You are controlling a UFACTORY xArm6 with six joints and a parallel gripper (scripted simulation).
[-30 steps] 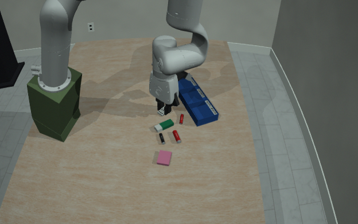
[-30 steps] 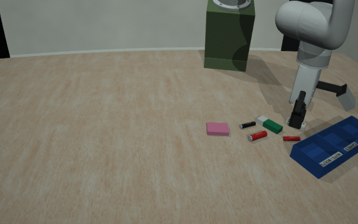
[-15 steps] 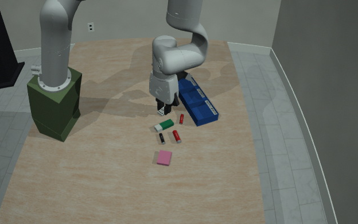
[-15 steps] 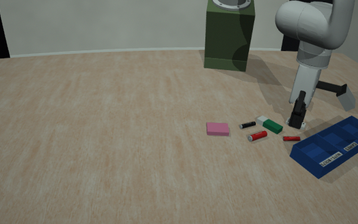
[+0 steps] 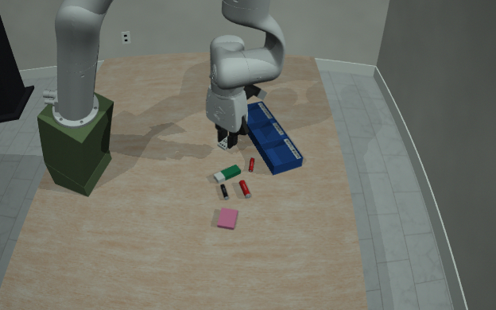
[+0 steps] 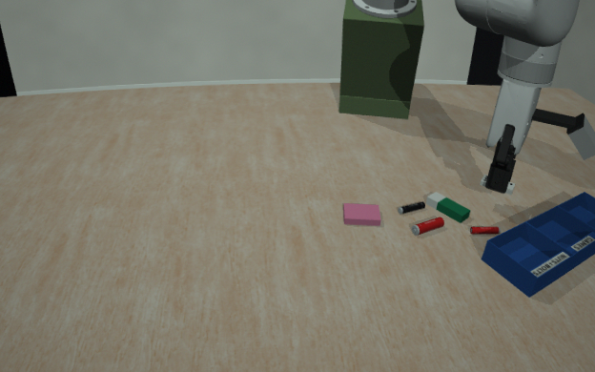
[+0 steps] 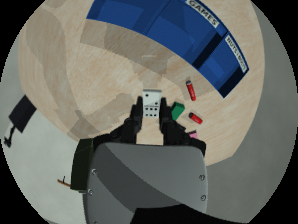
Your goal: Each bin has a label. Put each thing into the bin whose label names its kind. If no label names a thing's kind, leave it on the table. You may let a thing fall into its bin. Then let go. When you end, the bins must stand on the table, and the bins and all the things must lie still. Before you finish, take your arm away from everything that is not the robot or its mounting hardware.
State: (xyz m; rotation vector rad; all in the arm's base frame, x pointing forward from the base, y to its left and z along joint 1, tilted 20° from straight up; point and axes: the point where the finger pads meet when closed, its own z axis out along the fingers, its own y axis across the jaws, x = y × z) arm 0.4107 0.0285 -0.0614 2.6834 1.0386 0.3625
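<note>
Now: the blue bin 110 mm ahead of my hand, 40 mm to the left of it and 50 mm below it. From my hand the other things lie so: white domino 20 mm below; then green-and-white eraser 20 mm behind, 80 mm to the right, 50 mm below; then thin red battery 50 mm ahead, 50 mm to the right, 60 mm below.
</note>
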